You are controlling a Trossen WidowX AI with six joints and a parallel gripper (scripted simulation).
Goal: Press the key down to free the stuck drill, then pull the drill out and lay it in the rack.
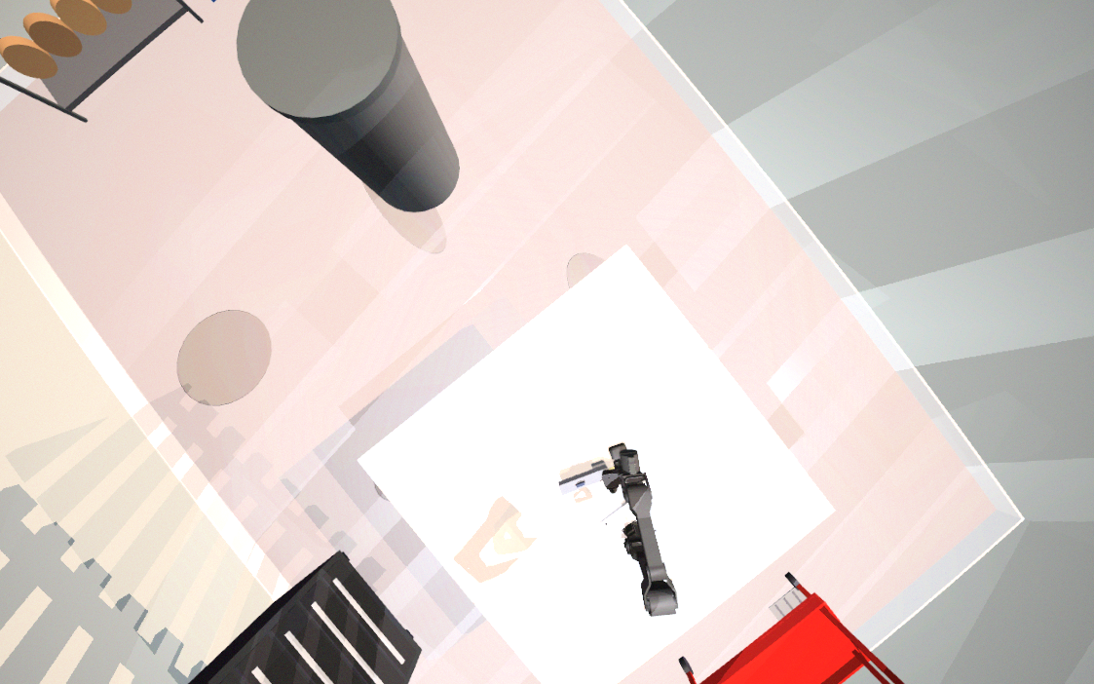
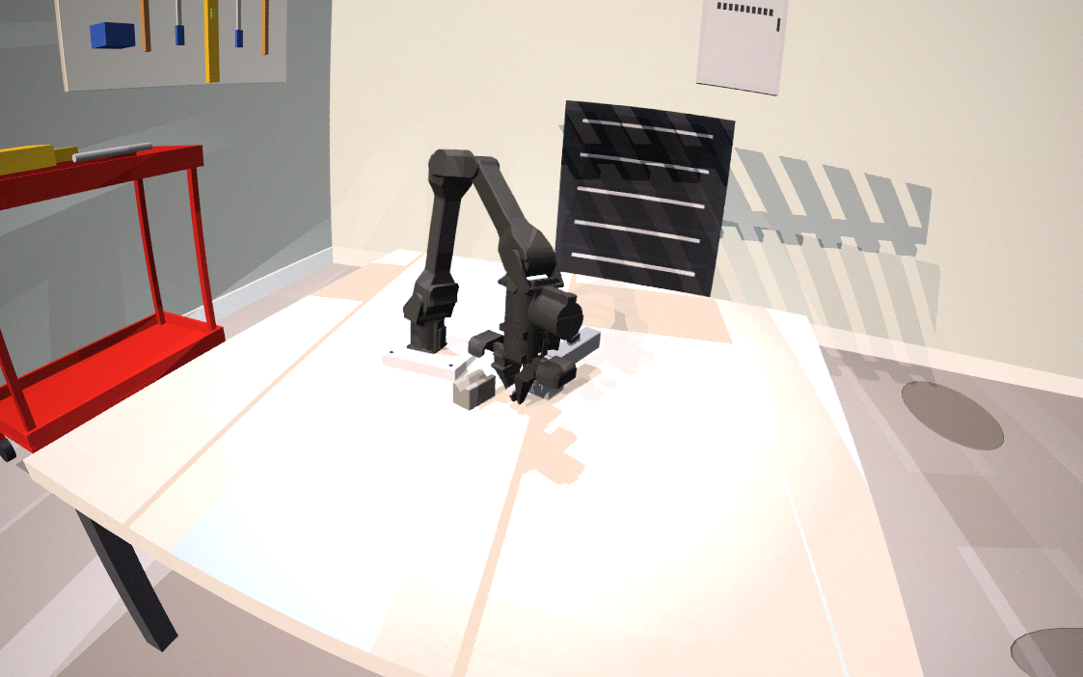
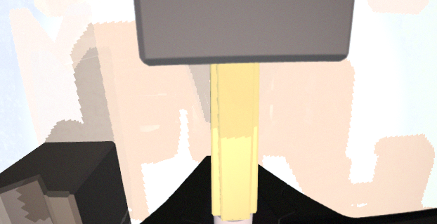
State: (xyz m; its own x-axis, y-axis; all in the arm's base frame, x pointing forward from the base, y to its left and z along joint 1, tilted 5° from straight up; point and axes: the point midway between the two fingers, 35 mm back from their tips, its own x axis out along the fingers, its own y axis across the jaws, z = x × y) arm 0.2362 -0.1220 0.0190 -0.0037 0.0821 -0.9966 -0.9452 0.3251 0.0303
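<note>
My gripper tip is 1 cm short of the yellow drill, 4 cm to the right of it and 4 cm below it. Also, from my gripper tip: grey grooved rack (8 cm behind, 1 cm above); light grey fixture bar (5 cm ahead, 13 cm to the left, 3 cm above); dark blue key (5 cm ahead, 15 cm to the left, 4 cm above).
</note>
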